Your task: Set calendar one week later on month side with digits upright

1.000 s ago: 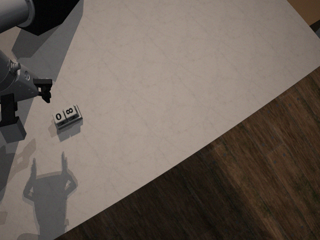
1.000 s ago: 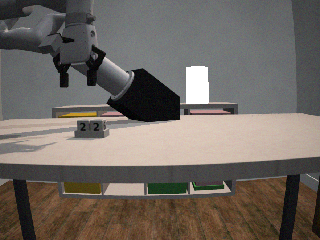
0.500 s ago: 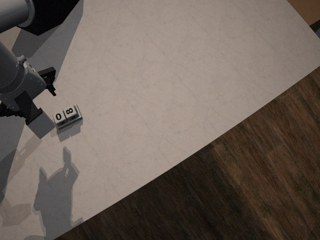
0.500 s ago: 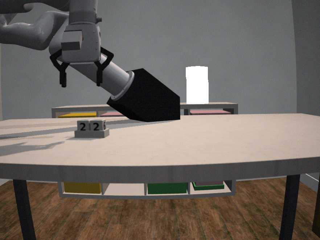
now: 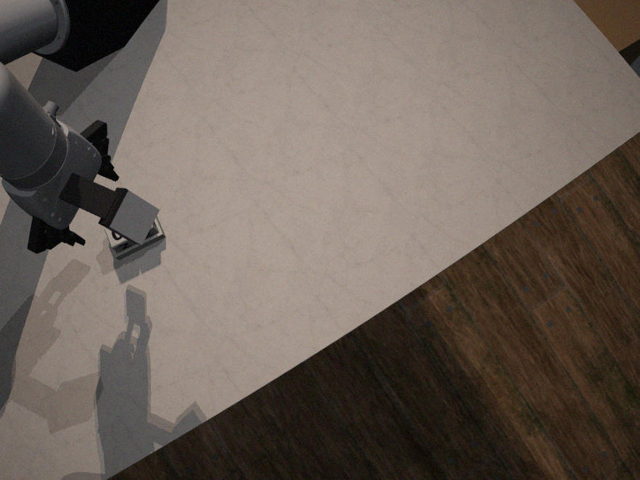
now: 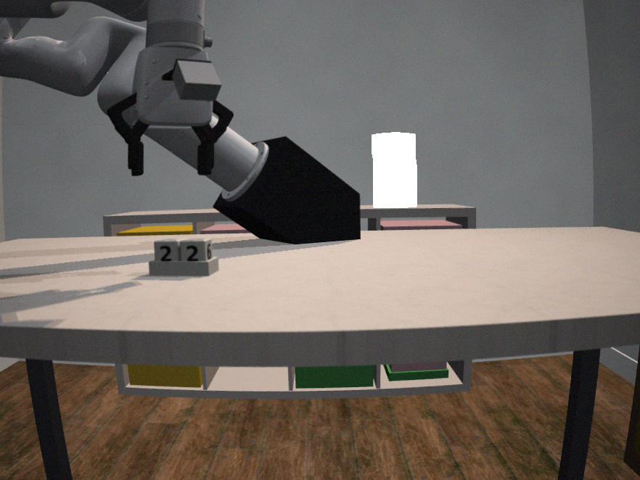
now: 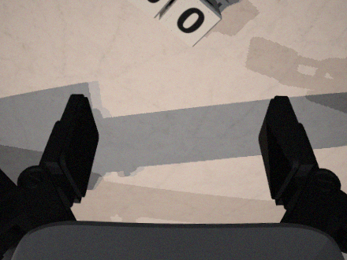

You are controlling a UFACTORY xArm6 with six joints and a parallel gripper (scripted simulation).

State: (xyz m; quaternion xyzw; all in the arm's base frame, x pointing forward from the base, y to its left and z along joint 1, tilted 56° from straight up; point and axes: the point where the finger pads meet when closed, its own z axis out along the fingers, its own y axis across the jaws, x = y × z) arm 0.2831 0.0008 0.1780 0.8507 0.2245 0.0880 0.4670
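The white cube is 100 mm below my hand, 30 mm to the left of it and 30 mm ahead of it. Also, from my hand: grey tray (120 mm below, 20 mm ahead, 10 mm to the left).
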